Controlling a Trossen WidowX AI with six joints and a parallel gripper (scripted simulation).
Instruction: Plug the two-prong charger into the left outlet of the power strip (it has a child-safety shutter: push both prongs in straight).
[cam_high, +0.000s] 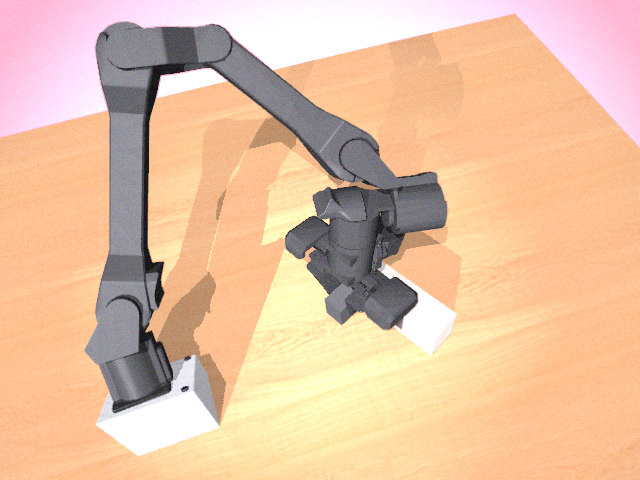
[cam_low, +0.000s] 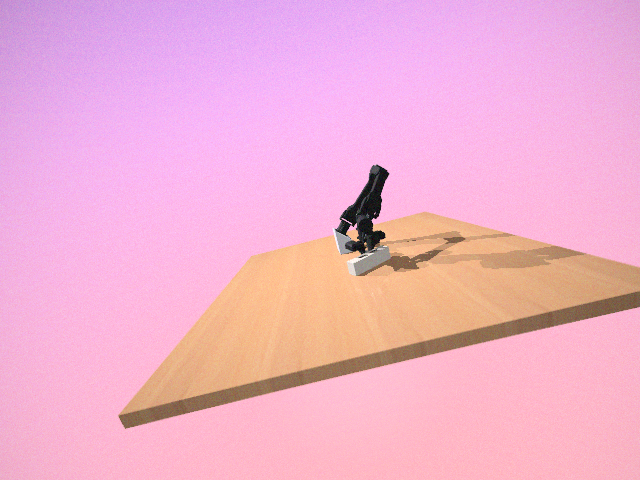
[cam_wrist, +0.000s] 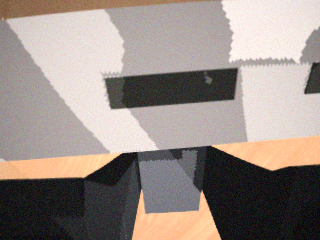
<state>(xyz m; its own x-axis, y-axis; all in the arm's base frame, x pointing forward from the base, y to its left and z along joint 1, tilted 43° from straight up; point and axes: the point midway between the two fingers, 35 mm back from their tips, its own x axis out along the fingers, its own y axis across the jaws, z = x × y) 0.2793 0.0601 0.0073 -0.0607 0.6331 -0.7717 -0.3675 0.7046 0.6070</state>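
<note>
The grey charger is 2 cm ahead of my gripper tip, 1 cm to the left of it and 1 cm above it.
</note>
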